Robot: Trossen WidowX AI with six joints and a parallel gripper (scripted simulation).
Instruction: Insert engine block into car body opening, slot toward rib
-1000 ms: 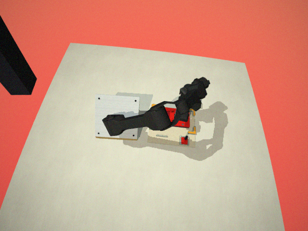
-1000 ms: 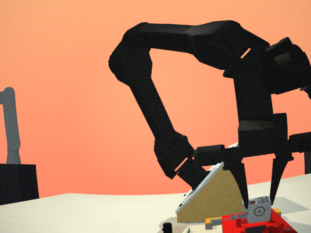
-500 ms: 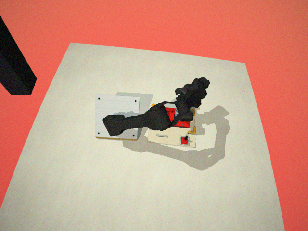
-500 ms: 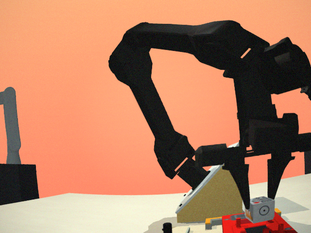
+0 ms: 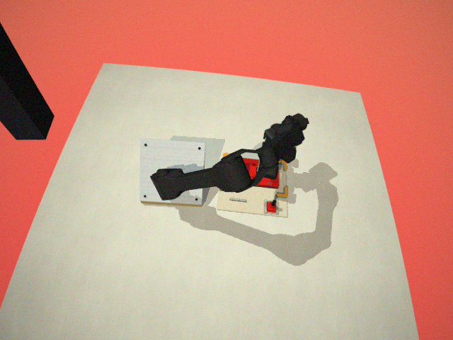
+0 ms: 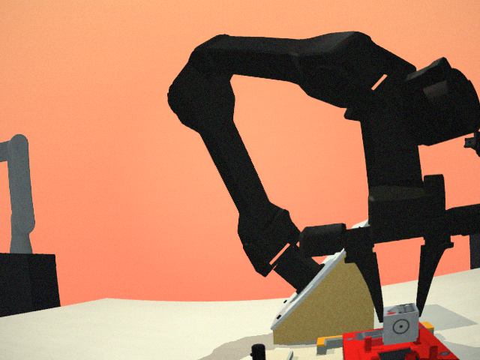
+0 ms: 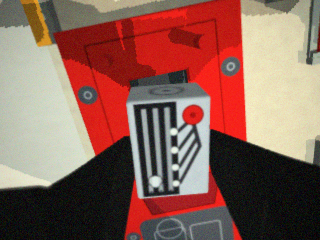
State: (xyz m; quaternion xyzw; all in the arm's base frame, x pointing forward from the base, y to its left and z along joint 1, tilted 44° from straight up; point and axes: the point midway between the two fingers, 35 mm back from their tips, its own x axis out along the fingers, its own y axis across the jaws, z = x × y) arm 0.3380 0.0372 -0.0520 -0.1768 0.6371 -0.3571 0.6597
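My gripper tip is 10 mm above the engine block.
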